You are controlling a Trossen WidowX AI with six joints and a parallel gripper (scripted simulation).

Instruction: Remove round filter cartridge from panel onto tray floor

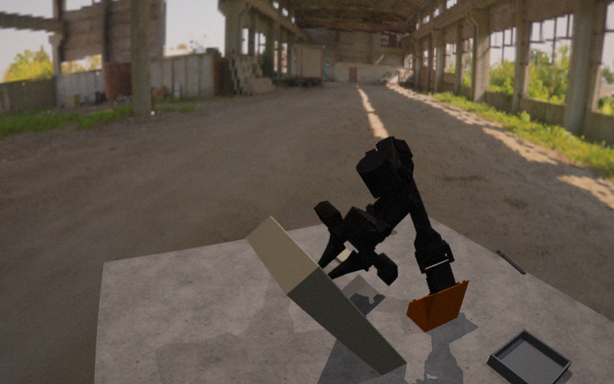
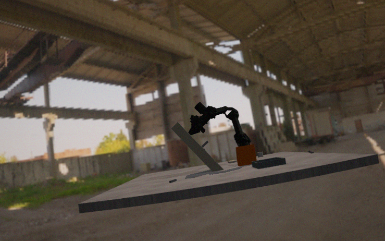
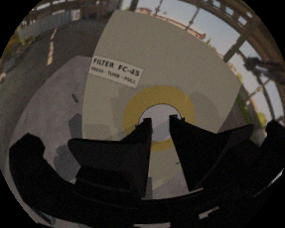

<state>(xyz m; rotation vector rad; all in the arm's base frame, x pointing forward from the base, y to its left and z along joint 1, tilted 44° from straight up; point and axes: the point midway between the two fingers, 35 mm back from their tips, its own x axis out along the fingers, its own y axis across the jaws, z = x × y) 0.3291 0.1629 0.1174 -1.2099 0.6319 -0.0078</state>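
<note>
The beige service panel is 80 mm below my gripper tip and 40 mm behind it. Round my gripper tip: round pale cartridge: 10 mm below, 10 mm ahead; grey tray: 450 mm behind, 250 mm below, 240 mm to the left; small beige block: 430 mm to the right, 260 mm behind, 250 mm below.
</note>
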